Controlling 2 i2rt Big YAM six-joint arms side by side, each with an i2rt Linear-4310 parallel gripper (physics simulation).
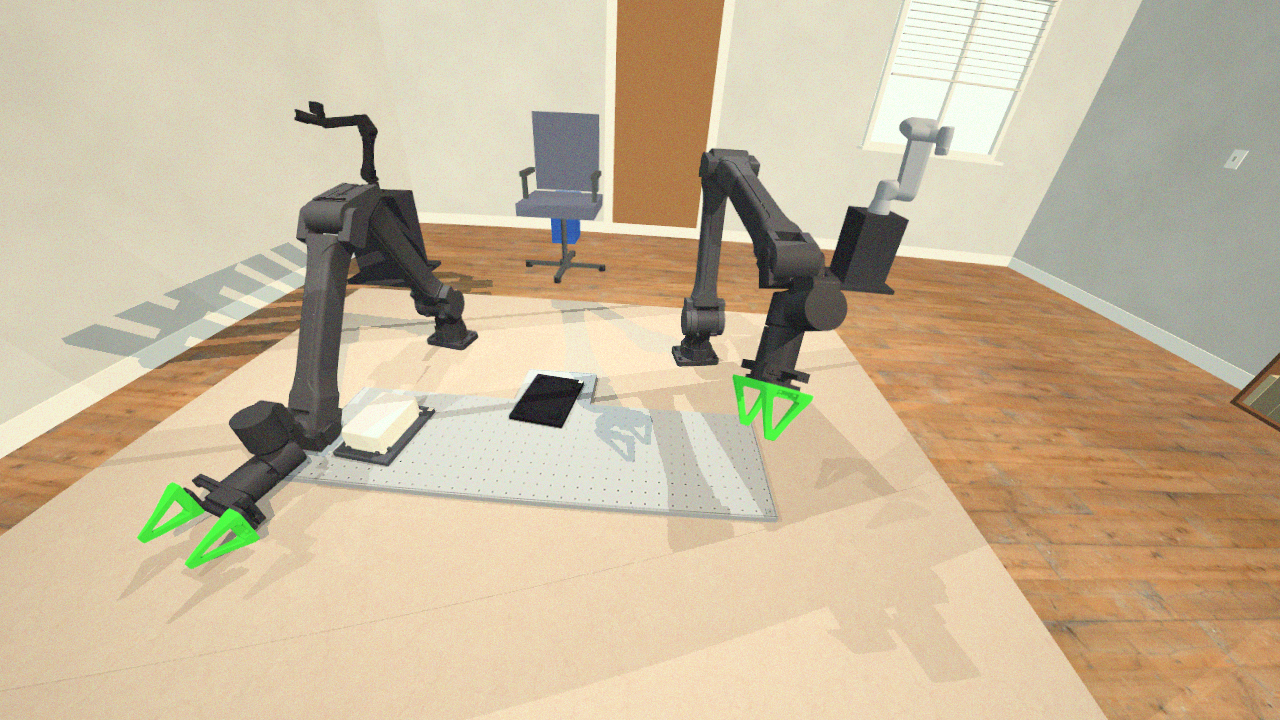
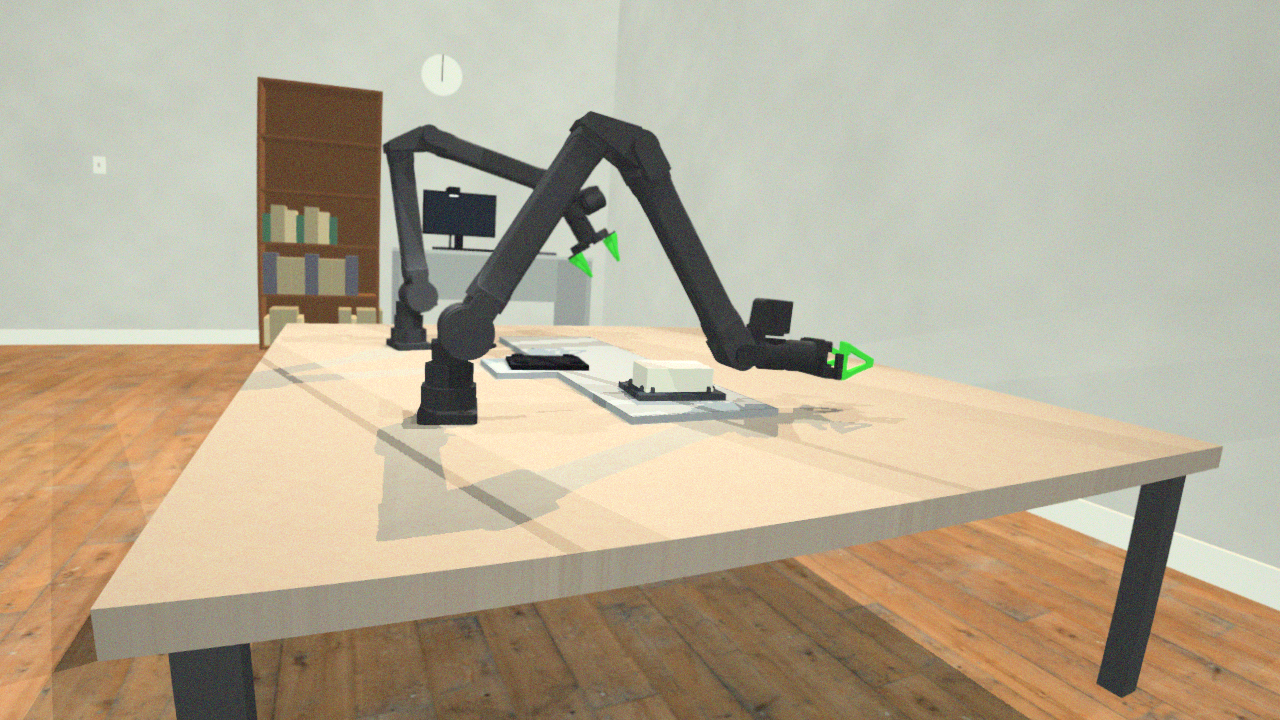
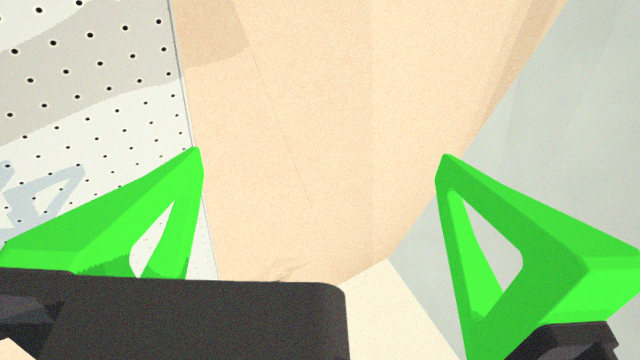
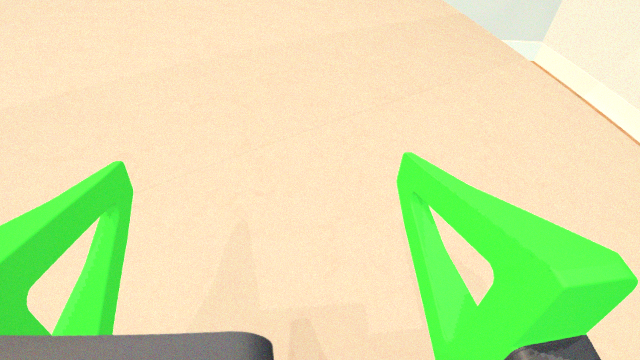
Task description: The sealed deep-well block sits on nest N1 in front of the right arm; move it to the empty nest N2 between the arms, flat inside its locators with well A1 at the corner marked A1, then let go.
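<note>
The sealed deep-well block [image 1: 382, 425] [image 2: 673, 377], cream-white, lies flat on the dark nest N1 [image 1: 362, 455] [image 2: 671, 394]. The empty nest N2 [image 1: 547, 400] [image 2: 546, 362], flat and black, lies between the arms; its A1 mark is too small to read. My right gripper [image 1: 167, 552] [image 2: 871, 360] [image 4: 266, 170] is open and empty, low over the table beyond the block and nest N1, pointing away from them. My left gripper [image 1: 759, 430] [image 2: 603, 267] [image 3: 322, 162] is open and empty, raised near the plate's end, apart from both nests.
A light perforated plate [image 1: 626, 474] [image 3: 75, 55] lies under nest N1 and beside nest N2. The wooden table [image 1: 537, 608] [image 2: 358, 573] [image 4: 275, 100] carries both arms. A chair [image 1: 565, 152] and a grey robot on a black pedestal [image 1: 868, 248] stand beyond the table.
</note>
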